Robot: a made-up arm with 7 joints. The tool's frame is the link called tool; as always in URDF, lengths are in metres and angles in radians. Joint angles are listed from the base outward. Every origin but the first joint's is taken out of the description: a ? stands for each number. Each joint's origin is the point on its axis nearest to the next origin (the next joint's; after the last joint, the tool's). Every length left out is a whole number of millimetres.
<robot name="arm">
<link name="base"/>
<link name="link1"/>
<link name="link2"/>
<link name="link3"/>
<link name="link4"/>
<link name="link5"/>
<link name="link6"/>
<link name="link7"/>
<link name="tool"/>
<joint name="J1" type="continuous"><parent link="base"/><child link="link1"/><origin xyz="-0.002 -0.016 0.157" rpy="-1.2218 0 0"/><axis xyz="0 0 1"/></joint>
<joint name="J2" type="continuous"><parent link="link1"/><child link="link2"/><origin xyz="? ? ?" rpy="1.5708 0 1.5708"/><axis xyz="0 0 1"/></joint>
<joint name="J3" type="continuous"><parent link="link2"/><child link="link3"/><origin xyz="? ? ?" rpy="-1.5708 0 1.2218"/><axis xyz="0 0 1"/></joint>
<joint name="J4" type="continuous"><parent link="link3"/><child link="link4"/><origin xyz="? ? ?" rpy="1.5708 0 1.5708"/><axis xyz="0 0 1"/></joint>
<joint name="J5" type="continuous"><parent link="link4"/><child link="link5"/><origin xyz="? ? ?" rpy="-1.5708 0 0"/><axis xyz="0 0 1"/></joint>
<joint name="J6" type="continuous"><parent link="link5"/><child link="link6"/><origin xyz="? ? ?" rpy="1.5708 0 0"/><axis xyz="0 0 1"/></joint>
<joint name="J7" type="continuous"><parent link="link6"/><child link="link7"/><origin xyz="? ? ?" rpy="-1.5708 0 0"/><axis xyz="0 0 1"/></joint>
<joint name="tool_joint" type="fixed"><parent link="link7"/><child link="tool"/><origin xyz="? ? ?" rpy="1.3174 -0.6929 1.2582"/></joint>
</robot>
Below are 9 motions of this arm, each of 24 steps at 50 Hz.
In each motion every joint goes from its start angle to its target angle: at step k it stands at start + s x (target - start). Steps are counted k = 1, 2, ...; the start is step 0. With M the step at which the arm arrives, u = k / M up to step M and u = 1 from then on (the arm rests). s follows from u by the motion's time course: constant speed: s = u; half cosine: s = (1 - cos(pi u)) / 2; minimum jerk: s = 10 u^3 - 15 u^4 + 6 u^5.
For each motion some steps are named. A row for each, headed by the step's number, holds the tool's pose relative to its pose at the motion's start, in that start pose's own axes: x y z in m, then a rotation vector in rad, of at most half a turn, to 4 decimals.
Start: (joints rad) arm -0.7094 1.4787 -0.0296 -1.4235 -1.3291 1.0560 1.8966
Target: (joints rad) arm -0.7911 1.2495 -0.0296 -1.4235 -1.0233 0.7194 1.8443
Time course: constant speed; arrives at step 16
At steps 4, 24:
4: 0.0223 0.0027 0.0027 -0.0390 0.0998 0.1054
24: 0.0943 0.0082 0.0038 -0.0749 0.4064 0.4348

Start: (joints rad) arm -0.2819 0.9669 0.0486 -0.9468 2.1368 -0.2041 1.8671
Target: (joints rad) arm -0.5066 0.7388 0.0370 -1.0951 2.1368 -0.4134 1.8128
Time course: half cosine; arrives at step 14
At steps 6, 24:
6: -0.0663 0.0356 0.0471 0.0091 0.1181 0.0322
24: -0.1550 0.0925 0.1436 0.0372 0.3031 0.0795

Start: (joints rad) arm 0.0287 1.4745 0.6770 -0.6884 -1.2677 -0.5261 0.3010
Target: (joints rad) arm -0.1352 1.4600 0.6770 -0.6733 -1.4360 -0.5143 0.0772
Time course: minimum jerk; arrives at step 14
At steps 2, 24:
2: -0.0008 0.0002 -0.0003 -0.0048 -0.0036 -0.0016
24: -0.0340 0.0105 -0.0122 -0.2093 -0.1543 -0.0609

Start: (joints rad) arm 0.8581 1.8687 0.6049 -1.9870 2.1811 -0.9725 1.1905
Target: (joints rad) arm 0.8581 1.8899 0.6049 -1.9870 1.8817 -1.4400 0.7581
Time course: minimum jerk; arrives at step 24
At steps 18, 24:
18: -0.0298 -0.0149 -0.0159 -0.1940 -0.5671 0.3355
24: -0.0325 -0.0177 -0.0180 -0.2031 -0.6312 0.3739

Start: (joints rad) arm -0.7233 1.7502 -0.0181 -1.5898 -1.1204 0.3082 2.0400
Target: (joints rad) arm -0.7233 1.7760 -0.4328 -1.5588 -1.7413 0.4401 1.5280
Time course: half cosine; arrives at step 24
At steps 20, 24:
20: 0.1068 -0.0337 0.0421 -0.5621 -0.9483 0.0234
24: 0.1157 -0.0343 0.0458 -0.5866 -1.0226 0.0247

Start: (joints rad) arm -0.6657 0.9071 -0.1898 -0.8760 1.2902 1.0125 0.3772
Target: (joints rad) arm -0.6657 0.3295 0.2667 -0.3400 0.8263 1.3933 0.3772
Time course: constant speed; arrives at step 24
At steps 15, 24:
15: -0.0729 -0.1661 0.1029 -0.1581 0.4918 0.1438
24: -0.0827 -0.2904 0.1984 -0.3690 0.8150 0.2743

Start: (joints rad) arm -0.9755 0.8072 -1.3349 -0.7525 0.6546 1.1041 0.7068
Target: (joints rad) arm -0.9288 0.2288 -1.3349 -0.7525 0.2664 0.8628 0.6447
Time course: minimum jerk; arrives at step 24
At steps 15, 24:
15: 0.3012 -0.0666 -0.0631 0.0939 -0.6062 0.0052
24: 0.4215 -0.0735 -0.0586 0.1577 -0.8329 0.0193

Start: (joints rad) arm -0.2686 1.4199 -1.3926 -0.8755 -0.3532 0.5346 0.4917
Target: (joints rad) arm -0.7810 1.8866 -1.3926 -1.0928 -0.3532 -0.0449 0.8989
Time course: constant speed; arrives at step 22
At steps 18, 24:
18: -0.1003 0.0696 0.3042 0.5153 0.2757 -0.1823
24: -0.0928 0.0840 0.3691 0.6288 0.3186 -0.2202

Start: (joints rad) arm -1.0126 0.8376 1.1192 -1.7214 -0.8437 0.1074 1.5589
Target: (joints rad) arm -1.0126 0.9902 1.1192 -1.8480 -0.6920 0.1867 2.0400
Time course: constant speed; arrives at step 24
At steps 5, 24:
5: -0.0064 -0.0101 -0.0178 0.1101 0.0628 0.0282
24: -0.0219 -0.0448 -0.0905 0.5077 0.3064 0.1914

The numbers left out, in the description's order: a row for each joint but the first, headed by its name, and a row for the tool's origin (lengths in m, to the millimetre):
J2: -0.016 -0.02 0
J3: 0.444 -0.192 0
J4: -0.003 -0.05 0
J5: 0.029 -0.323 0
J6: 0.018 -0.03 0
J7: 0.016 0.021 0
tool: 0.014 -0.02 0

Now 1 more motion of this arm.
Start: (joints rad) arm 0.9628 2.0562 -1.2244 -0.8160 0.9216 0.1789 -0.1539
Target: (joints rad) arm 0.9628 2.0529 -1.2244 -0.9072 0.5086 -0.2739 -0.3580
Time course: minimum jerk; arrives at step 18
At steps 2, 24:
2: -0.0002 0.0000 -0.0004 -0.0005 -0.0079 -0.0048
24: -0.0157 0.0074 -0.0411 -0.0179 -0.7033 -0.3993

